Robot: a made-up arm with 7 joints. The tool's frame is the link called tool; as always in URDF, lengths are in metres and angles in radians. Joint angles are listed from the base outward.
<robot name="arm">
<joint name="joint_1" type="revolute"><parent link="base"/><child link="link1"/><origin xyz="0.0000 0.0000 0.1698" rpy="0.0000 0.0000 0.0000"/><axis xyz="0 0 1"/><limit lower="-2.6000" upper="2.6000"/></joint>
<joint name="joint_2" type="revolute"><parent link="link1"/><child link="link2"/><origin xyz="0.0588 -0.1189 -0.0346" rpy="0.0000 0.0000 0.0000"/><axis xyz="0 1 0"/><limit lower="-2.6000" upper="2.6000"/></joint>
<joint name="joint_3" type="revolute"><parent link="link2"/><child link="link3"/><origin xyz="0.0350 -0.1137 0.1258" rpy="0.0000 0.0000 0.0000"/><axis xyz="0 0 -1"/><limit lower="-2.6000" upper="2.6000"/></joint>
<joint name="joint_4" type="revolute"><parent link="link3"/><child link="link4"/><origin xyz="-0.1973 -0.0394 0.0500" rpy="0.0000 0.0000 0.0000"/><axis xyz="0 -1 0"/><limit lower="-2.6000" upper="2.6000"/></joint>
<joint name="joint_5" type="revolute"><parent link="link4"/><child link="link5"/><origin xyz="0.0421 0.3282 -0.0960" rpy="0.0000 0.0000 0.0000"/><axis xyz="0 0 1"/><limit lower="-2.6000" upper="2.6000"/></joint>
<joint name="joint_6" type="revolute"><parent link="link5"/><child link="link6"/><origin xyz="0.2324 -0.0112 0.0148" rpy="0.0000 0.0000 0.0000"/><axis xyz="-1 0 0"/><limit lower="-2.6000" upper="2.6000"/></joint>
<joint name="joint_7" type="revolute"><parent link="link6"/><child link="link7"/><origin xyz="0.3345 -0.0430 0.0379" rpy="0.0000 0.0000 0.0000"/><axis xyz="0 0 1"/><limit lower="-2.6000" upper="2.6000"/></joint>
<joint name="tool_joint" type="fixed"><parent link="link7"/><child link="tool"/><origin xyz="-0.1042 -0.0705 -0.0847" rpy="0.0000 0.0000 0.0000"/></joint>
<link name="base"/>
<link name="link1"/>
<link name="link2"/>
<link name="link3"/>
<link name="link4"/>
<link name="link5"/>
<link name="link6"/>
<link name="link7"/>
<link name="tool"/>
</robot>
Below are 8 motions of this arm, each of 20 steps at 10 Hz.
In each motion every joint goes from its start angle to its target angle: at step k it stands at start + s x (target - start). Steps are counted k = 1, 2, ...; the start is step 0. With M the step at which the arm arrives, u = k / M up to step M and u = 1 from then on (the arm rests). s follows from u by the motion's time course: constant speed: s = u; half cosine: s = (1 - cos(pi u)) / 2; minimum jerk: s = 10 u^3 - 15 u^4 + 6 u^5.
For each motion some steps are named. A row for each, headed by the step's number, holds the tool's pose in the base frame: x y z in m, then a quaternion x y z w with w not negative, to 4 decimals.
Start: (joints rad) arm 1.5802 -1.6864 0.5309 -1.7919 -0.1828 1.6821 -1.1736
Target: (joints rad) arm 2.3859 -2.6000 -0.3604 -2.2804 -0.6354 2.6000 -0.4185
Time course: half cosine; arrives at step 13
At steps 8, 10, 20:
8: -0.0682 0.4962 -0.0530 -0.3523 -0.8307 0.1131 0.4159
10: -0.0900 0.5573 -0.0046 -0.4426 -0.8202 0.0301 0.3612
20: -0.1079 0.5949 0.0307 -0.5080 -0.7901 -0.0158 0.3427

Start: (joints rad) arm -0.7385 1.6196 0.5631 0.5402 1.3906 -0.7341 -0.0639
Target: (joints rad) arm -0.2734 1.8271 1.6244 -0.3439 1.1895 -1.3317 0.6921
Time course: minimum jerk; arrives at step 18
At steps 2, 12, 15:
2: 0.3376 0.1654 -0.3487 0.5746 0.4951 -0.0580 0.6491
12: -0.2299 -0.0178 -0.6137 0.5519 0.3799 -0.4951 0.5531
15: -0.3207 -0.1146 -0.6193 0.4881 0.2820 -0.5626 0.6047

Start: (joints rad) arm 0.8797 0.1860 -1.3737 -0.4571 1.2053 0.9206 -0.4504
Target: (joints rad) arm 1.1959 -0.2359 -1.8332 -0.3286 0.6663 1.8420 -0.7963
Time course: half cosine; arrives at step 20
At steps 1, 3, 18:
1: -0.2909 -0.4716 0.2454 0.0792 -0.1848 0.9786 0.0448
3: -0.2772 -0.4791 0.2318 0.0830 -0.2174 0.9716 0.0432
18: 0.0063 -0.4842 0.0094 -0.3473 0.6779 -0.6425 0.0837

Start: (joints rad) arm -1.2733 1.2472 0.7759 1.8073 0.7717 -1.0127 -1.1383
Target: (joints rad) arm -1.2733 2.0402 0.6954 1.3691 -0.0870 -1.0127 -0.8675
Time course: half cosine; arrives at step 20
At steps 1, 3, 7, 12, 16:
1: 0.5373 -0.5373 -0.0239 0.0196 0.0718 -0.7653 0.6394
3: 0.5263 -0.5454 -0.0359 0.0380 0.0778 -0.7717 0.6300
7: 0.4632 -0.5755 -0.1013 0.1091 0.1068 -0.8023 0.5771
12: 0.3046 -0.5786 -0.2405 0.1780 0.1658 -0.8564 0.4554
16: 0.1761 -0.5345 -0.3222 0.1816 0.2115 -0.8872 0.3675

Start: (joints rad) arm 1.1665 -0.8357 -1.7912 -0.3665 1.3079 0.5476 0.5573
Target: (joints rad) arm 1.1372 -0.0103 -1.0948 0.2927 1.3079 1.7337 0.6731
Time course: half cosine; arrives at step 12
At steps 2, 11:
2: 0.0376 -0.5413 -0.3386 0.3538 0.2719 -0.5573 0.7002
11: -0.3602 -0.5259 0.4368 0.0903 0.8369 -0.4726 0.2609

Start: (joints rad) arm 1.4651 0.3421 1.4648 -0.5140 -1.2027 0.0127 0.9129
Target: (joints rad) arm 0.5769 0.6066 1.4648 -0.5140 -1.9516 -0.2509 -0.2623
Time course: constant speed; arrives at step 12
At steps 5, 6, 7, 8, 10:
5: -0.1196 -0.0486 0.3158 -0.2811 0.1342 -0.6683 0.6755
6: -0.1305 -0.0078 0.3199 -0.2955 0.1076 -0.7412 0.5930
7: -0.1339 0.0326 0.3221 -0.3094 0.0797 -0.8032 0.5028
8: -0.1305 0.0714 0.3226 -0.3228 0.0508 -0.8533 0.4063
10: -0.1060 0.1405 0.3205 -0.3473 -0.0101 -0.9159 0.2009

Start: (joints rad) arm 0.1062 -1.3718 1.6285 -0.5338 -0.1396 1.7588 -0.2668
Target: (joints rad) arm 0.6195 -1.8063 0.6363 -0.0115 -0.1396 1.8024 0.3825
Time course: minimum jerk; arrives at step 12
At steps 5, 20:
5: 0.1579 -0.4172 0.4323 -0.1796 0.0241 -0.4673 0.8653
20: -0.0658 -0.3819 0.4878 -0.2345 -0.2961 -0.3401 0.8612

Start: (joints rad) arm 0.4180 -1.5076 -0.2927 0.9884 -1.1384 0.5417 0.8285
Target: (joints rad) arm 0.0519 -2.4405 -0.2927 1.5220 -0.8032 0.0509 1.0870
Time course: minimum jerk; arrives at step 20
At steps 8, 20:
8: -0.0828 -0.5779 0.1105 0.1277 -0.9606 0.0531 0.2411
20: -0.2648 -0.5094 -0.2037 0.1657 0.9033 -0.0485 0.3928

